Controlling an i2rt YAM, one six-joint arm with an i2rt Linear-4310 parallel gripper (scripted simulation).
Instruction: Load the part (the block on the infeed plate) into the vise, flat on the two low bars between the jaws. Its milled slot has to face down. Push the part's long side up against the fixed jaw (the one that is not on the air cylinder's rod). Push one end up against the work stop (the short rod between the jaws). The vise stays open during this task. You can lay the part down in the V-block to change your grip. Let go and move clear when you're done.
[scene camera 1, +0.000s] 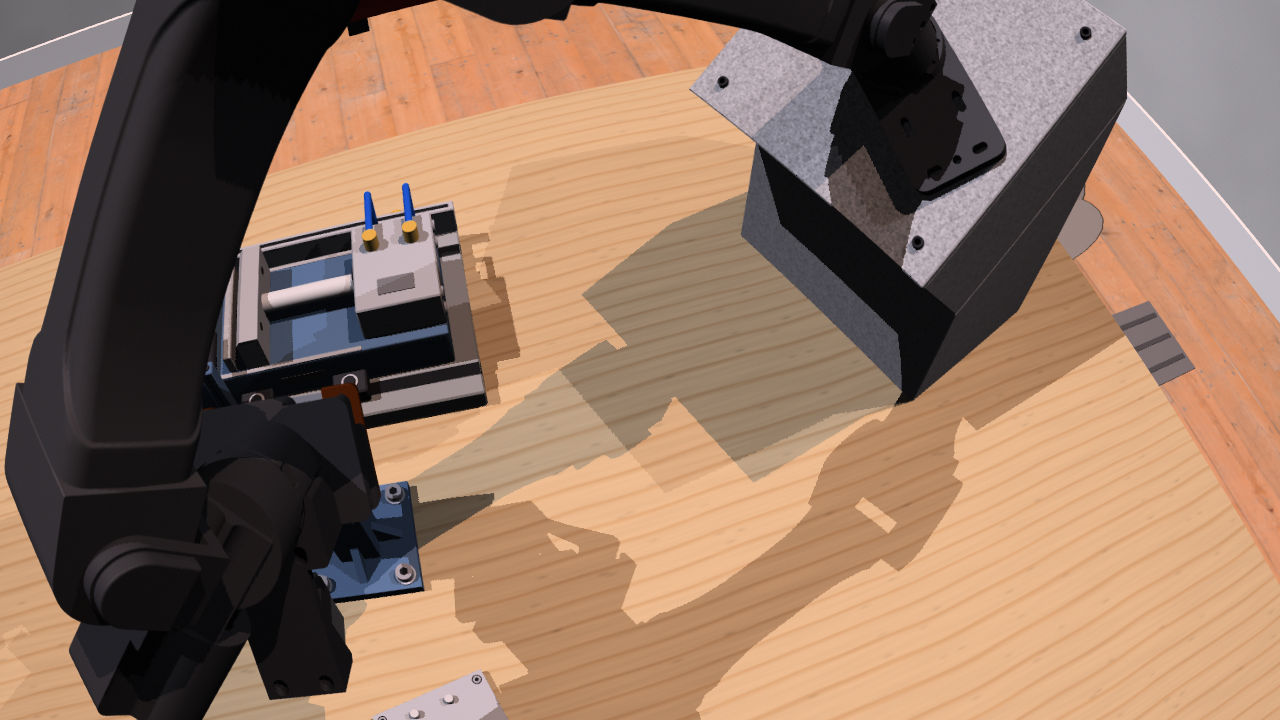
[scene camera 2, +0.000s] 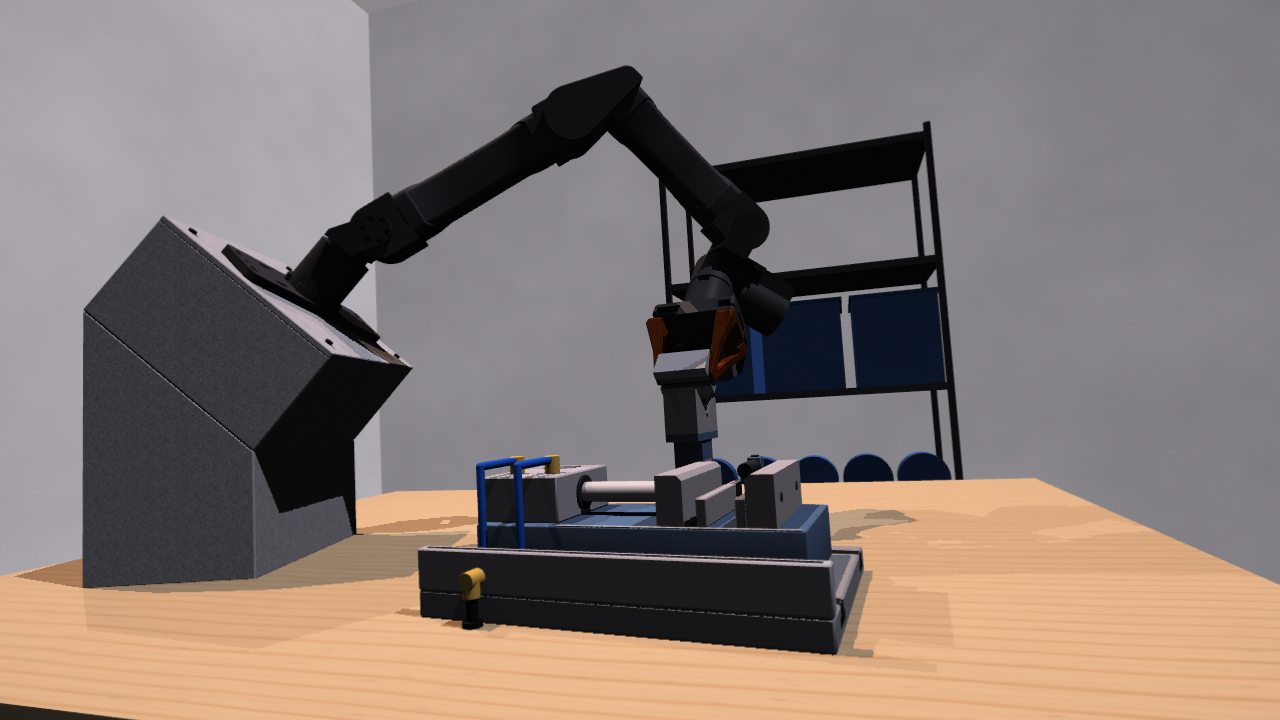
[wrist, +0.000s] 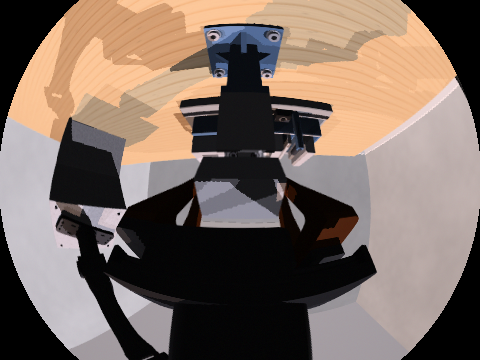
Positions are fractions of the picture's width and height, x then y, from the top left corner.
Observation:
I see my gripper (scene camera 2: 0.53, 0.53) and a cylinder-driven jaw (scene camera 1: 0.20, 0.48).
My gripper also shows in the wrist view (wrist: 0.50, 0.50).

